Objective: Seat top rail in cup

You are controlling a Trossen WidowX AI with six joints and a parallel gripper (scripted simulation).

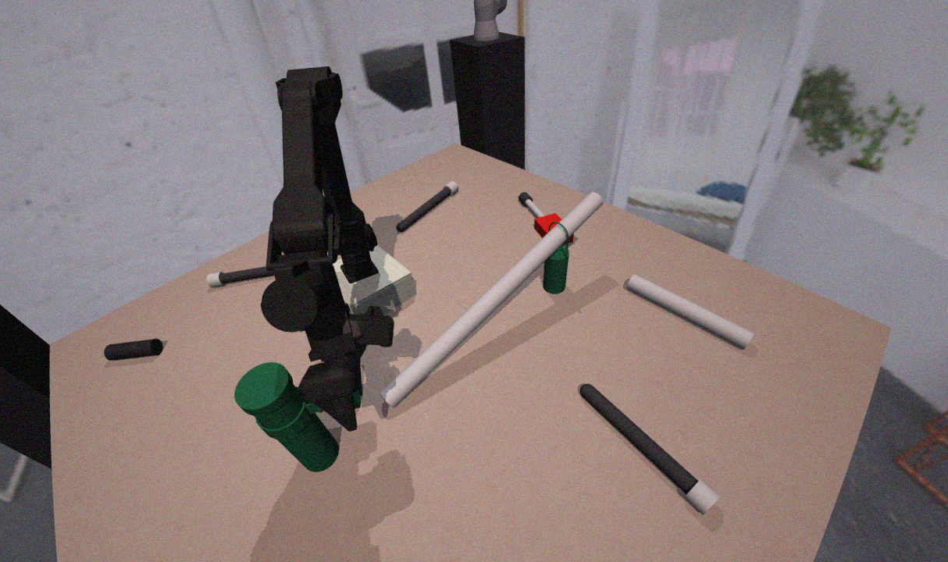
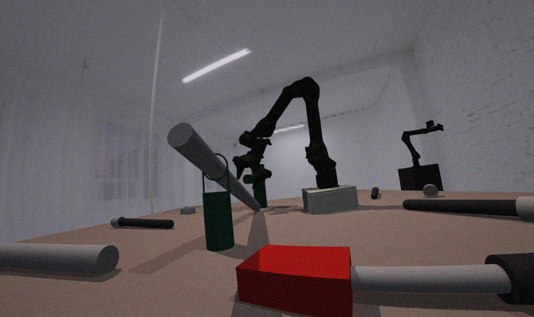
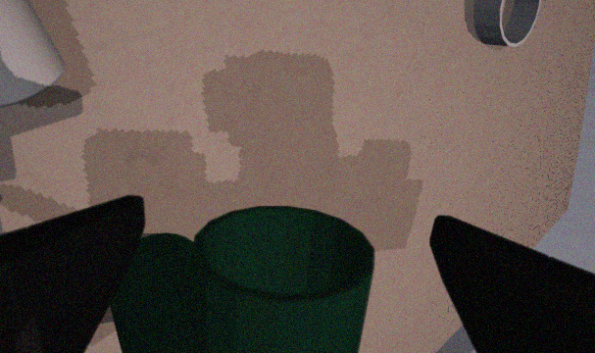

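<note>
The green rail-end cup lies 20 mm to the right of my gripper tip, 20 mm behind it and 20 mm above it. From my gripper tip the other things lie so: short black cylinder (480 mm behind, 380 mm to the right, 100 mm below); then small green post (460 mm to the left, 110 mm behind, 10 mm below).
</note>
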